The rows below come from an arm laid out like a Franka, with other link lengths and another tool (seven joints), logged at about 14 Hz.
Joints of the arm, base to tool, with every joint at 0 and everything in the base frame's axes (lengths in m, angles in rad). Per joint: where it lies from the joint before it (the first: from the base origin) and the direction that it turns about. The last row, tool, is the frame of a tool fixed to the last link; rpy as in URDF.
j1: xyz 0 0 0.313 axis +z
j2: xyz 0 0 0 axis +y
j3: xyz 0 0 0.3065 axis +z
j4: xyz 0.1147 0 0 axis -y
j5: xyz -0.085 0 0.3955 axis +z
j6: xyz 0 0 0 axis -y
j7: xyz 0.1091 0 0 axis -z
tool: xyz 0.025 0.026 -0.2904 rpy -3.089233 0 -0.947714
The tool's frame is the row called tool.
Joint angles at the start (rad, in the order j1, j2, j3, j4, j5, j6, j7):
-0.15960, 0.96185, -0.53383, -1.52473, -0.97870, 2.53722, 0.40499
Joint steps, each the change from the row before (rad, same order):
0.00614, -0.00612, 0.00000, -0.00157, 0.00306, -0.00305, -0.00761
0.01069, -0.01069, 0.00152, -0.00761, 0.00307, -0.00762, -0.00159
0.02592, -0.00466, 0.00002, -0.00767, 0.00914, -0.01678, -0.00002
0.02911, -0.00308, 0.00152, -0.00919, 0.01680, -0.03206, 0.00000
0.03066, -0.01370, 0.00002, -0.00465, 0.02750, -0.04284, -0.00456
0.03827, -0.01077, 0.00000, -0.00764, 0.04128, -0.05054, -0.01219
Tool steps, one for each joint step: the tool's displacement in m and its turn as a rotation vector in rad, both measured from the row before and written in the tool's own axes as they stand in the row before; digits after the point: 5 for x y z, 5 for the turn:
0.00275, -0.00214, -0.00492, 0.00301, 0.00197, -0.00425
0.00147, -0.00324, -0.00753, 0.00223, 0.00022, -0.00018
-0.00287, -0.01006, -0.01188, -0.00005, 0.00061, -0.00683
-0.00707, -0.00844, -0.01135, -0.01196, -0.00762, -0.00478
0.00094, -0.00482, -0.01616, -0.01468, -0.00804, 0.00933
-0.00626, -0.00672, -0.01803, -0.01745, -0.01936, 0.00342

